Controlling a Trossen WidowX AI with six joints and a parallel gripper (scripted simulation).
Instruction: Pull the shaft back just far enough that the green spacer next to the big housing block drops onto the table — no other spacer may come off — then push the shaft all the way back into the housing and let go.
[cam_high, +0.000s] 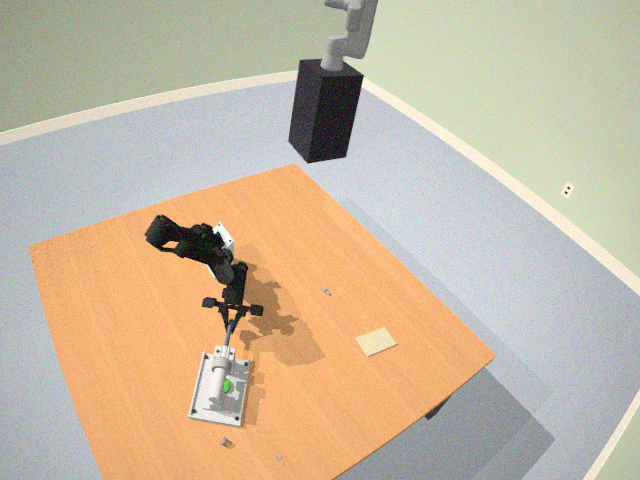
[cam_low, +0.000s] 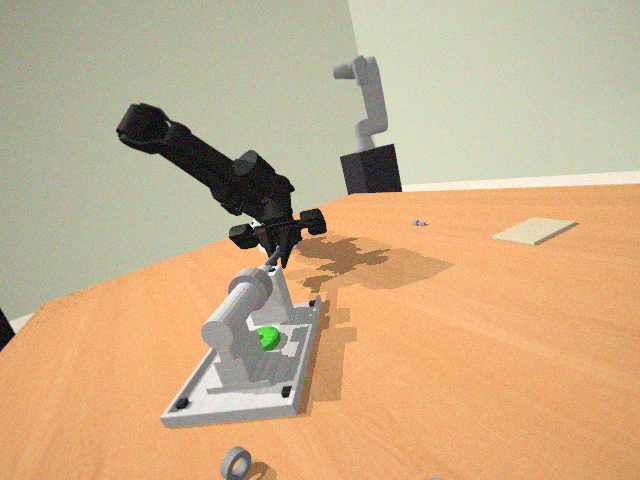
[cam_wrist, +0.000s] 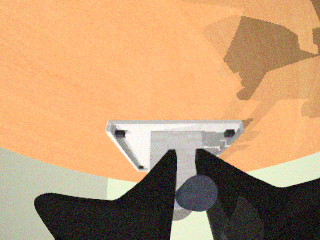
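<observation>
Right now the shaft is 5 cm ahead of my gripper tip, 3 cm to the right of it and 3 cm above it. Round my gripper tip: grey bolt: 40 cm to the left, 8 cm behind, 5 cm below; then green spacer: 14 cm ahead, 8 cm to the right, 4 cm below; then flat beige tile: 45 cm to the left, 18 cm ahead, 5 cm below.
</observation>
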